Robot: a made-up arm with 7 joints.
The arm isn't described. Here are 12 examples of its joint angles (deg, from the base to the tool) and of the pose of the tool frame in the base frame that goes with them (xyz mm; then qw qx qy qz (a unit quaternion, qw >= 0)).
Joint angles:
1: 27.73 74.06 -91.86 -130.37 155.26 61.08 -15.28
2: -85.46 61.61 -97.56 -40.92 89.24 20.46 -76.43
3: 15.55 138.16 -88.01 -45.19 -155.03 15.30 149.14
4: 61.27 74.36 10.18 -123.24 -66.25 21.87 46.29
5: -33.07 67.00 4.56 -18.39 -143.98 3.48 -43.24
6: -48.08 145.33 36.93 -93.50 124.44 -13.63 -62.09
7: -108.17 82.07 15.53 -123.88 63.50 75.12 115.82
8: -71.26 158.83 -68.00 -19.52 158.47 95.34 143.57
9: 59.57 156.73 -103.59 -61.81 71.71 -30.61 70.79
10: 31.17 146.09 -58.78 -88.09 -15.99 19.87 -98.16
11: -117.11 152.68 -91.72 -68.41 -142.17 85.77 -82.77
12: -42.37 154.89 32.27 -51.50 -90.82 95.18 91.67
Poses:
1: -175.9 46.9 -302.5 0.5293 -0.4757 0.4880 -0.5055
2: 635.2 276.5 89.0 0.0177 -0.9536 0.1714 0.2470
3: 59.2 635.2 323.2 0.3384 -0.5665 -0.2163 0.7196
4: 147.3 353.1 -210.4 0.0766 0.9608 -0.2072 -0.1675
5: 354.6 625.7 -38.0 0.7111 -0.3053 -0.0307 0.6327
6: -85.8 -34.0 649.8 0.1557 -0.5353 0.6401 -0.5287
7: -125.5 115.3 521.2 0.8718 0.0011 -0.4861 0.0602
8: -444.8 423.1 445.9 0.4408 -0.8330 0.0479 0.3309
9: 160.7 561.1 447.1 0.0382 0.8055 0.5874 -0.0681
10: 209.5 591.7 150.2 0.6168 0.1734 0.2520 0.7253
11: -149.7 603.9 274.1 0.5345 0.4358 -0.6793 0.2508
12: -205.5 89.0 728.8 0.5603 0.1111 0.1249 -0.8113
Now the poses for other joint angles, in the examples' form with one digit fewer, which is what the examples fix.
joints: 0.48 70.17 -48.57 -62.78 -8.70 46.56 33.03
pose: 249 490 -360 0.121 0.915 0.320 -0.212
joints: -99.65 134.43 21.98 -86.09 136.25 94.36 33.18
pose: -409 211 510 0.703 0.563 -0.425 0.090
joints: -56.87 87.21 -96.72 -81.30 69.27 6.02 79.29
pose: 434 413 -135 0.841 0.460 0.266 0.102
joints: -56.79 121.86 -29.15 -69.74 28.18 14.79 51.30
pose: 200 472 525 0.359 0.767 -0.142 0.513
